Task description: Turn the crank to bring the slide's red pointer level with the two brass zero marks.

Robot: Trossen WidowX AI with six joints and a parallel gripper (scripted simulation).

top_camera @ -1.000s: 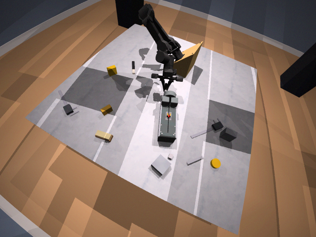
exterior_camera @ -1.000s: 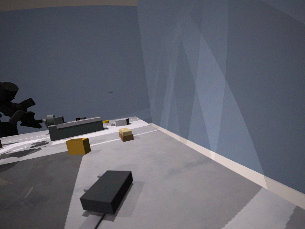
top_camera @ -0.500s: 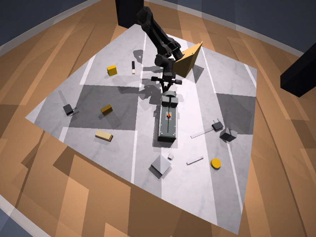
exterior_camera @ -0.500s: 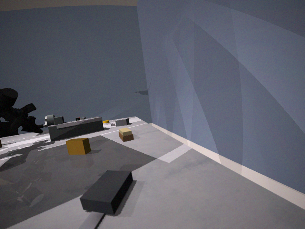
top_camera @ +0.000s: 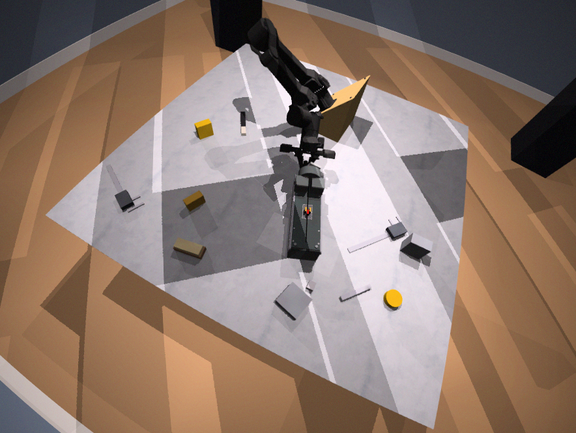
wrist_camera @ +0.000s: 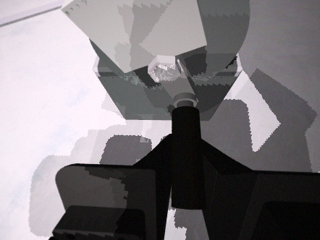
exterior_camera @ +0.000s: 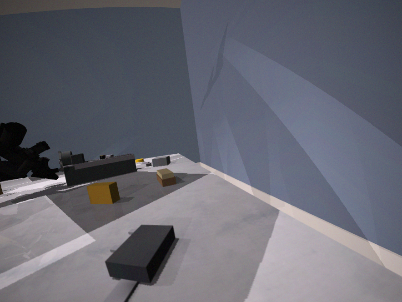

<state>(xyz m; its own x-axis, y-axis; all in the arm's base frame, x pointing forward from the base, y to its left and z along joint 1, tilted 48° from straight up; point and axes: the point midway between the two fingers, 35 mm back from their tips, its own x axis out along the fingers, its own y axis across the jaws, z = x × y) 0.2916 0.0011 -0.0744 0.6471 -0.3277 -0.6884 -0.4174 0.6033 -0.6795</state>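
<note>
My gripper tip is 150 mm short of the red pointer, 80 mm to the right of it and 50 mm below it. From my gripper tip the other things lie so: tan block: 410 mm ahead, 170 mm to the right, 20 mm below; then yellow cube: 440 mm to the right, 10 mm ahead; then dark brown crank handle: 30 mm above, 20 mm behind, 10 mm to the right.
</note>
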